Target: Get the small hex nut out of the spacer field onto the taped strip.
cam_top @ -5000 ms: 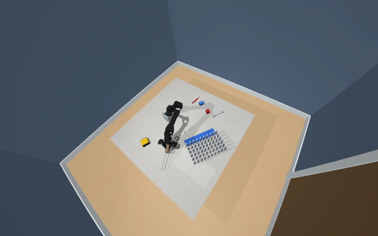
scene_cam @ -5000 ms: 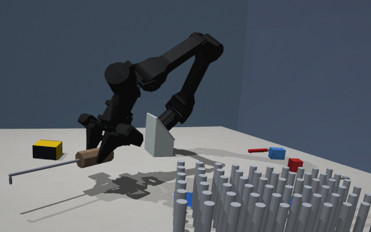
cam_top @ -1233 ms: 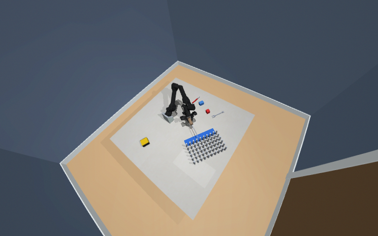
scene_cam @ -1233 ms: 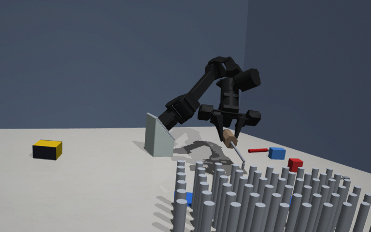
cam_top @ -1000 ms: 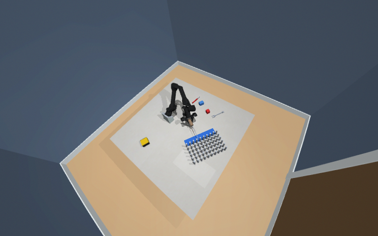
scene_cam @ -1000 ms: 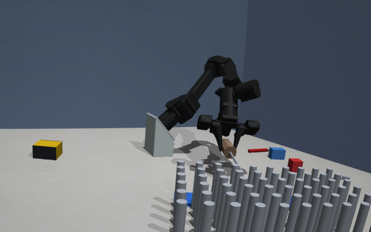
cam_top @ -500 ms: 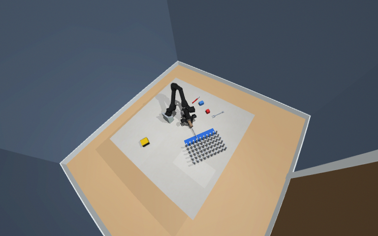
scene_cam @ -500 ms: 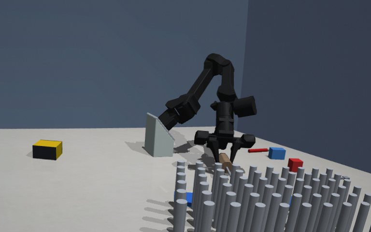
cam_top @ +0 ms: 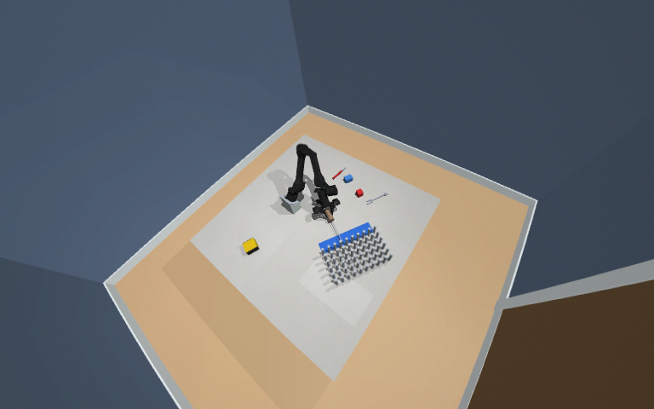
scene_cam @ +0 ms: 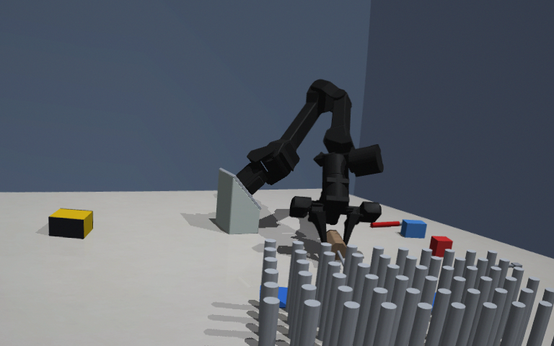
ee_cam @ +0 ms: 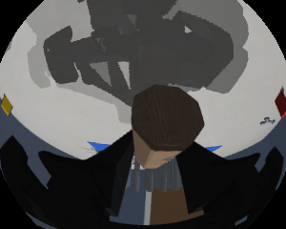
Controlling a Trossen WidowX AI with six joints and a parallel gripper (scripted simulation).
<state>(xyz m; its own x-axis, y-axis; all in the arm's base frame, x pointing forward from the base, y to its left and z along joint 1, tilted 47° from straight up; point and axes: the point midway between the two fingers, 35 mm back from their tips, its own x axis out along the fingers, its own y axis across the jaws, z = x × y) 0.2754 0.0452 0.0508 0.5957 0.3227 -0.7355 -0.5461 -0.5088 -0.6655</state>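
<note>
My gripper tip is now 17 cm short of the blue taped strip, 6 cm to the left of it and 3 cm above it. From my gripper tip the other things lie so: red block 8 cm ahead, 28 cm to the left, 1 cm below; grey wrench-like tool 20 cm ahead, 32 cm to the left, 3 cm below; blue block 6 cm behind, 35 cm to the left, 1 cm below.
</note>
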